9 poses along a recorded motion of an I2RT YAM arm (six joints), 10 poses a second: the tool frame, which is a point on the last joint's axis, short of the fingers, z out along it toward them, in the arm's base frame.
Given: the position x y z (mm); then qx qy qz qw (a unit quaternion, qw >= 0).
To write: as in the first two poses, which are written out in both.
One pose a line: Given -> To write
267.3 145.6 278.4 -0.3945 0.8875 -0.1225 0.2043 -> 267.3 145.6 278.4 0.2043 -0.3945 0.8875 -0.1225
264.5 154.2 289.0 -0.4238 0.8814 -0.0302 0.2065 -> 264.5 154.2 289.0 0.2065 -0.4238 0.8814 -0.0302
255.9 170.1 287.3 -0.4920 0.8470 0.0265 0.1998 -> 255.9 170.1 287.3 0.1998 -0.4920 0.8470 0.0265
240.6 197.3 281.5 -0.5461 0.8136 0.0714 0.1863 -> 240.6 197.3 281.5 0.1863 -0.5461 0.8136 0.0714
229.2 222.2 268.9 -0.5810 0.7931 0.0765 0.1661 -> 229.2 222.2 268.9 0.1661 -0.5810 0.7931 0.0765
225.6 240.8 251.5 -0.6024 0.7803 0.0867 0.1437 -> 225.6 240.8 251.5 0.1437 -0.6024 0.7803 0.0867
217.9 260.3 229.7 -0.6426 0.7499 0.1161 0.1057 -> 217.9 260.3 229.7 0.1057 -0.6426 0.7499 0.1161
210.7 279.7 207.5 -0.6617 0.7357 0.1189 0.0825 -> 210.7 279.7 207.5 0.0825 -0.6617 0.7357 0.1189
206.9 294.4 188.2 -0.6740 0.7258 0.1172 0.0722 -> 206.9 294.4 188.2 0.0722 -0.6740 0.7258 0.1172
